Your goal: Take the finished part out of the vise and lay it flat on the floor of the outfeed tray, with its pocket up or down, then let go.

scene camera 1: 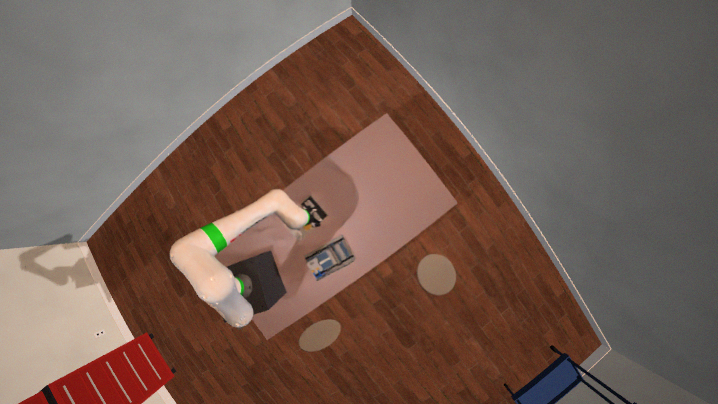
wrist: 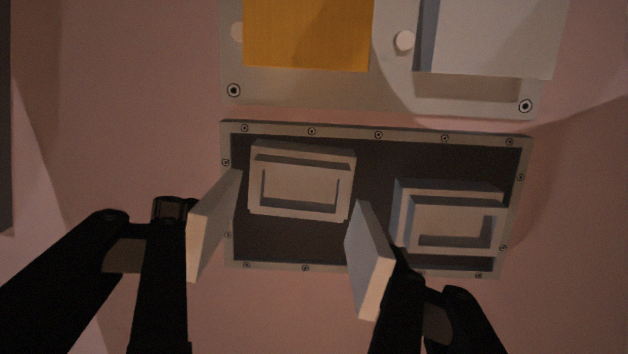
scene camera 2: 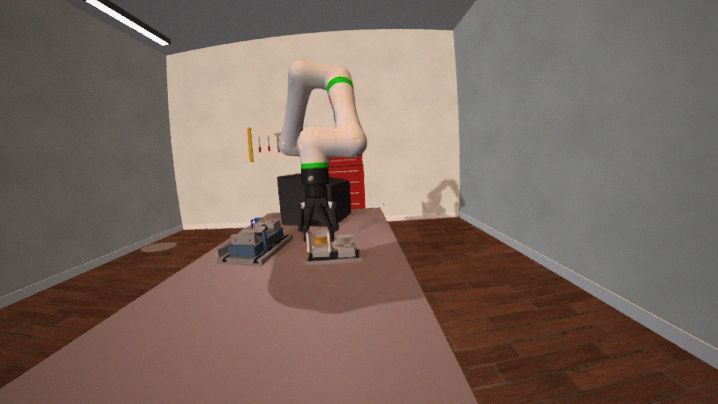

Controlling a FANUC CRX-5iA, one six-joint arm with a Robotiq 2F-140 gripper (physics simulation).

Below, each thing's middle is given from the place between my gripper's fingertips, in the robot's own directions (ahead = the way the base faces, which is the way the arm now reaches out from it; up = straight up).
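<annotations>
You'd find the pale plate [wrist: 390, 85] 14 cm behind my hand and 6 cm to the left of it, and it's 2 cm below my hand too.
</annotations>
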